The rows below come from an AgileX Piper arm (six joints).
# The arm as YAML. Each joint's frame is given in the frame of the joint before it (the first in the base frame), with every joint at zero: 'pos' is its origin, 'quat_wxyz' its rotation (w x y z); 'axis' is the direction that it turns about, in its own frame. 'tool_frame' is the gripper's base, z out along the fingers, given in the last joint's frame.
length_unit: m
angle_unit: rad
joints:
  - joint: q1
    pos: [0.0, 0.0, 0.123]
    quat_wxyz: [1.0, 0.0, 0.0, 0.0]
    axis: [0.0, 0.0, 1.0]
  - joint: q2
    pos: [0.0, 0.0, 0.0]
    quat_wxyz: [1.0, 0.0, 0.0, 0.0]
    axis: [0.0, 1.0, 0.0]
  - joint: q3
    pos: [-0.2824, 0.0, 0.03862]
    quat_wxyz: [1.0, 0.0, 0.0, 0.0]
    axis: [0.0, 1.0, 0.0]
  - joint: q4
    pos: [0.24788, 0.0, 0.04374]
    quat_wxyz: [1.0, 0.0, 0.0, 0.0]
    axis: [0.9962, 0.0, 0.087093]
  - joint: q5
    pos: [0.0, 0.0, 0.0]
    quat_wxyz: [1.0, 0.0, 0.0, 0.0]
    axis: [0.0, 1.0, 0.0]
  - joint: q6
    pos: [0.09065, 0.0, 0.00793]
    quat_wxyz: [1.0, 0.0, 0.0, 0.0]
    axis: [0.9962, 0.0, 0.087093]
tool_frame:
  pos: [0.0, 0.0, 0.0]
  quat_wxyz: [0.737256, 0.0, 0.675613, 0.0]
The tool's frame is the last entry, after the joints.
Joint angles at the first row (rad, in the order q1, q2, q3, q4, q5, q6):
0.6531 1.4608 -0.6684 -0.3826 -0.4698 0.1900
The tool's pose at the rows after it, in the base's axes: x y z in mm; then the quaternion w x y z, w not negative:
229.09 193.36 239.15 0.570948 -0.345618 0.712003 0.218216
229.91 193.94 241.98 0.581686 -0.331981 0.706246 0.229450
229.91 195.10 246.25 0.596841 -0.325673 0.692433 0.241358
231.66 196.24 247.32 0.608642 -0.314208 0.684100 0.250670
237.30 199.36 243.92 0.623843 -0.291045 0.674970 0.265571
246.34 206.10 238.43 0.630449 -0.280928 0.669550 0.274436
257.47 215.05 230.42 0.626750 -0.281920 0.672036 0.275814
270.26 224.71 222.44 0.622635 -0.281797 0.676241 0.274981
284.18 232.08 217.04 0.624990 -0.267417 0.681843 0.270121
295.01 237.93 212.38 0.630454 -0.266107 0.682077 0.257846
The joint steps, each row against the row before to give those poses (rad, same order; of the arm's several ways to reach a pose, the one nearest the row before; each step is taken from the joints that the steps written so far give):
0.0000 0.0000 0.0000 0.0279 -0.0020 0.0001
0.0000 0.0016 0.0000 0.0247 -0.0356 0.0015
0.0000 0.0000 0.0000 0.0070 -0.0485 0.0005
0.0000 0.0110 0.0000 0.0260 -0.0469 -0.0077
0.0000 0.0401 -0.0025 0.0501 -0.0860 -0.0096
0.0000 0.0568 -0.0254 0.0178 -0.0561 -0.0002
0.0000 0.0642 -0.0419 -0.0020 -0.0146 0.0018
0.0000 0.0664 -0.0525 0.0023 -0.0022 -0.0001
0.0000 0.0578 -0.0542 0.0424 -0.0001 -0.0159
0.0000 0.0455 -0.0439 0.0313 0.0001 -0.0392

